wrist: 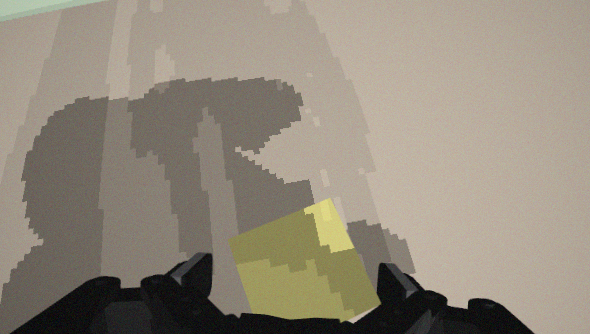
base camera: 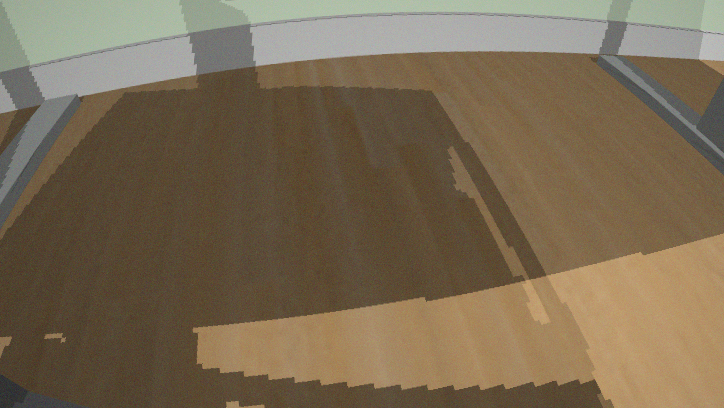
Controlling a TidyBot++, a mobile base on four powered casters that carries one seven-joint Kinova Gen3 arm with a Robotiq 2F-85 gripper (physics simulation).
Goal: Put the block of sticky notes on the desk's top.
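Places are measured from the arm's base along level axes (x ahead, y left, z up), in centimetres.
Pixels of known places: gripper, fingertip midpoint: (wrist: 294,277).
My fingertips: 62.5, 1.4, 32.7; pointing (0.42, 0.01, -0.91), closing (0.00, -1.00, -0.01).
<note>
Behind a point stands the place of what it marks, as x, y, z.
The block of sticky notes (wrist: 295,270) {62.5, 1.3, 36.2} is yellow and square. In the wrist view it lies on the desk's pale top (wrist: 475,150) {70.6, -9.7, 32.4}, turned at an angle, with the gripper's shadow over part of it. My gripper (wrist: 294,277) {62.5, 1.4, 32.7} is open, with one finger to the left of the block and one to the right, and there are gaps between the block and both fingertips. The block's near edge is hidden behind the gripper's body. Neither the block nor the gripper shows in the base camera view.
The base camera view shows the wooden floor (base camera: 633,314) {30.4, -28.8, -39.6} under the desk, grey metal foot bars (base camera: 37,141) (base camera: 658,106) {76.1, -56.6, -38.0} at left and right, and a pale baseboard (base camera: 405,35) {92.0, -4.3, -35.5} along the green wall (base camera: 354,6) {90.8, 6.2, -29.1}. The green wall (wrist: 35,6) {85.3, 28.2, 31.5} also shows beyond the desk's far edge.
</note>
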